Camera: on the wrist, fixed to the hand. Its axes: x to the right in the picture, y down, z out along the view.
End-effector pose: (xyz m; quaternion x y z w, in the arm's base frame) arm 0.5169 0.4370 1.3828 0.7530 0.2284 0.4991 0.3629
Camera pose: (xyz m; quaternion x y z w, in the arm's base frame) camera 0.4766 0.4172 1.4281 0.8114 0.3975 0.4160 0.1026
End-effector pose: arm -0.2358 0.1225 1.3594 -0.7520 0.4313 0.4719 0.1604
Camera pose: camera -0.2514 0.0695 1.3913 -0.6803 0.5536 0.2843 0.3871
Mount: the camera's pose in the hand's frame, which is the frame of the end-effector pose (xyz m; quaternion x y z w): -0.0035 0.0483 -0.0415 0.3206 0.0291 -0.0142 0.9467
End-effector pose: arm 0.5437 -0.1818 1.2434 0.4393 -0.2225 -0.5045 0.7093
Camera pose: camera 0.5989 -0.1570 1.2634 0.6611 -0.3455 -0.4035 0.5299
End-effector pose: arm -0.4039 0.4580 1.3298 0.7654 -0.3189 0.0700 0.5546
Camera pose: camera -0.4237 0.4878 1.3826 0.9049 -0.2524 0.1829 0.2899
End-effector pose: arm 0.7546 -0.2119 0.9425 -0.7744 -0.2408 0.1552 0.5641
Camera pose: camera 0.7825 -0.2589 0.9097 -0.5534 -0.1728 0.1936 0.7915
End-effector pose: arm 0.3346 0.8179 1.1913 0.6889 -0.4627 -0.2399 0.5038
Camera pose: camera 0.3469 0.8375 1.2507 0.8272 -0.4905 -0.0659 0.2661
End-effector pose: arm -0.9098 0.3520 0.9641 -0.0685 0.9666 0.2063 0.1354
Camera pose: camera -0.9252 0.3787 1.0199 -0.0412 0.9842 -0.1185 0.1249
